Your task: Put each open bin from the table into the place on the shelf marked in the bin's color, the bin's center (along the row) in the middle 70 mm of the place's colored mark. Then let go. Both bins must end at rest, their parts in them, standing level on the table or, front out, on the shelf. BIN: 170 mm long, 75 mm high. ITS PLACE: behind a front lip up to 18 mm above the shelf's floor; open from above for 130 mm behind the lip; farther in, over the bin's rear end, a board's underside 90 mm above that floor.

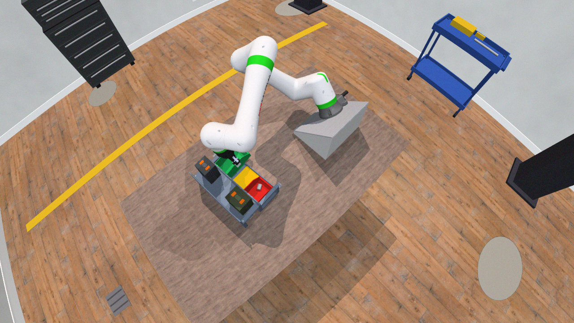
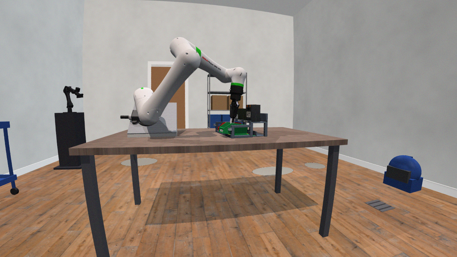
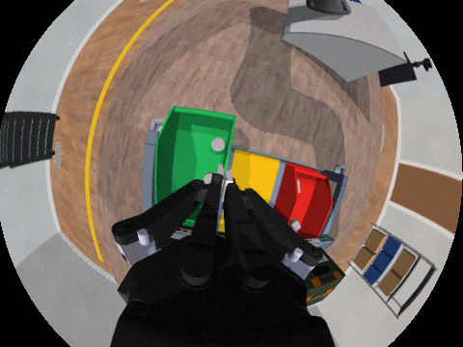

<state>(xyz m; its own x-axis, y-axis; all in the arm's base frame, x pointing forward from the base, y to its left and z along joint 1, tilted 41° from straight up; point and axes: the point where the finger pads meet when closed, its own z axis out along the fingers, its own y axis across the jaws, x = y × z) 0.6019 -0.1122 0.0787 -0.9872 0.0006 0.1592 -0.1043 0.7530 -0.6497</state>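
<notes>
Right now the green bin is 5 cm to the right of my hand and 4 cm below it. Also, from my hand: red bin: 18 cm to the left, 5 cm below, 3 cm ahead.
</notes>
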